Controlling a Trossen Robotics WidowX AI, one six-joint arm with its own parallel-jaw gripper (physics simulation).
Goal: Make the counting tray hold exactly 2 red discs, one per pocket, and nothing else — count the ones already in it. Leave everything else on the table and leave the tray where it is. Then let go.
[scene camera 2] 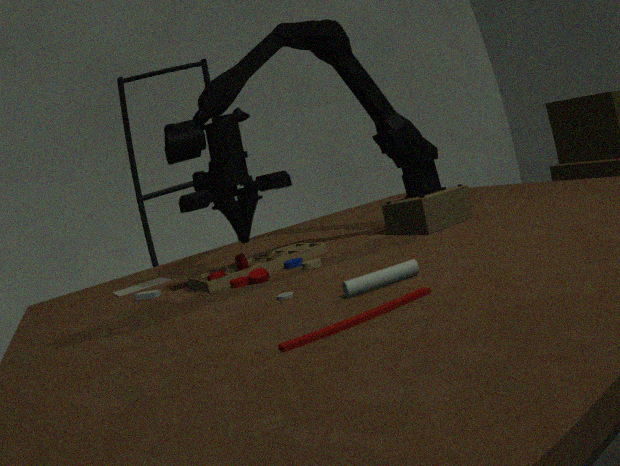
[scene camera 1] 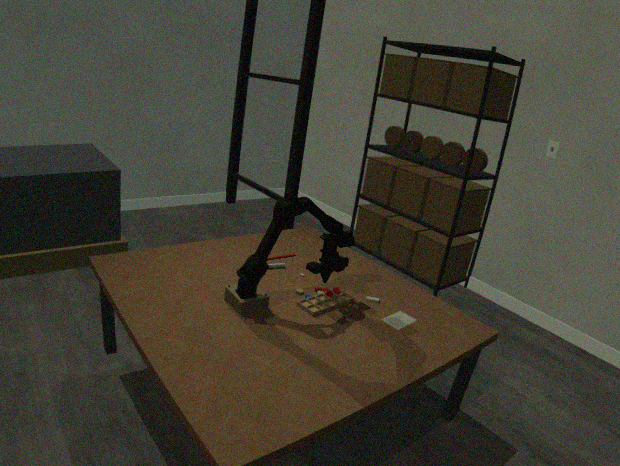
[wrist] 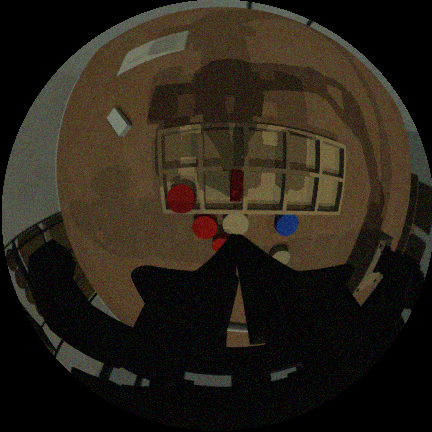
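The tan counting tray [wrist: 300, 213] [scene camera 2: 219, 286] has two rows of pockets. One red disc [wrist: 181, 198] [scene camera 2: 217, 275] lies in its near left end pocket. Another red disc [wrist: 236, 185] [scene camera 2: 241, 261] stands on edge in the neighbouring near-row pocket, against the divider. Outside the near wall, a red disc [wrist: 204, 227] [scene camera 2: 239, 282] lies on the table. Another red disc [wrist: 219, 244] [scene camera 2: 258, 275] looks tilted there, partly hidden by the fingers in the wrist view. A cream disc [wrist: 235, 223] is beside them. My gripper [scene camera 1: 325, 280] [scene camera 2: 244, 240] [wrist: 234, 238] is shut and empty, above the standing disc in the second scene view.
A blue disc [wrist: 287, 225] [scene camera 2: 293, 263] and another cream disc [wrist: 281, 257] [scene camera 2: 311, 263] lie near the tray. A white block [scene camera 2: 148, 295], a paper sheet [scene camera 1: 399, 320], a small white piece [scene camera 2: 284, 296], a white cylinder [scene camera 2: 380, 278] and a red stick [scene camera 2: 354, 319] are farther out.
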